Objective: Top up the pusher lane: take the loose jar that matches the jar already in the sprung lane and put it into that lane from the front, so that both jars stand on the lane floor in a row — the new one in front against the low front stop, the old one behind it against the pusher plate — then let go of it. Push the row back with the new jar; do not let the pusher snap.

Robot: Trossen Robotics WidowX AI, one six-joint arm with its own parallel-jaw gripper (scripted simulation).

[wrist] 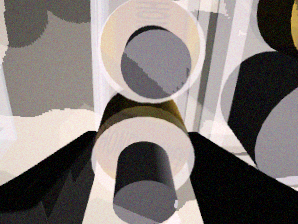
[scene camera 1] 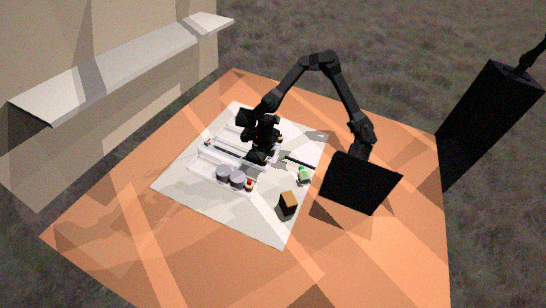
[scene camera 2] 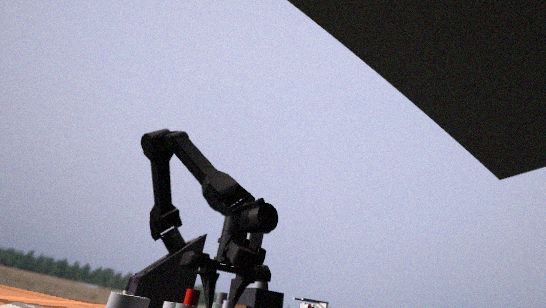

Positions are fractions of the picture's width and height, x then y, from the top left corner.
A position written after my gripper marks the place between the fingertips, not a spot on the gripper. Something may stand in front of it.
I see my gripper (scene camera 1: 0.48, 0.52) and a long pale shelf (scene camera 2: 0.86, 0.24).
My gripper shows as well in the wrist view (wrist: 0.48, 0.63). The long pale shelf is seen too in scene camera 1 (scene camera 1: 0.10, 0.33).
